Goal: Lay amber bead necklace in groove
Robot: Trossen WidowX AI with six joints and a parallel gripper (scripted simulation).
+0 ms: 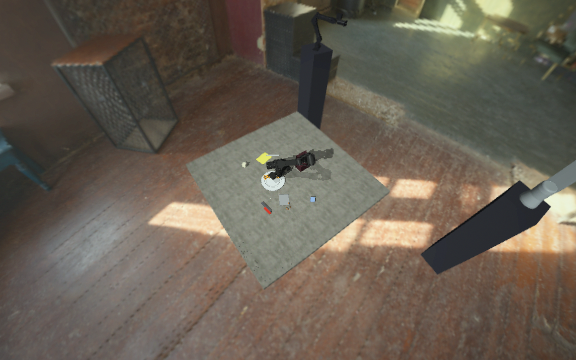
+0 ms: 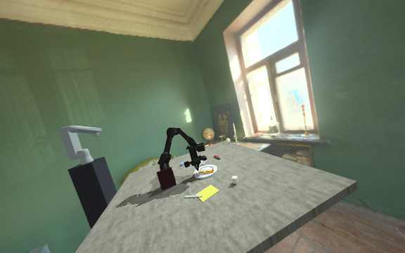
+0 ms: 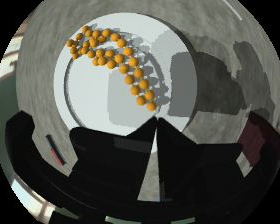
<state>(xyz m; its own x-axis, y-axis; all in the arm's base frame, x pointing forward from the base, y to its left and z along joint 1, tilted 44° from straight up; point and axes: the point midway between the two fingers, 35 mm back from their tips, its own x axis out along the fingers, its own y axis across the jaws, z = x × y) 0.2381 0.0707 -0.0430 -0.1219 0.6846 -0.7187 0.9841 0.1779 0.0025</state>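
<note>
Right now the board is 6 cm ahead of my gripper tip, 2 cm below it and 1 cm to the right of it. The rest, counted from my gripper tip: grey square 20 cm to the left, 7 cm ahead, 2 cm below; then white stick 27 cm to the right, 8 cm behind, 2 cm below; then yellow card 28 cm to the right, 2 cm below, 1 cm ahead.
</note>
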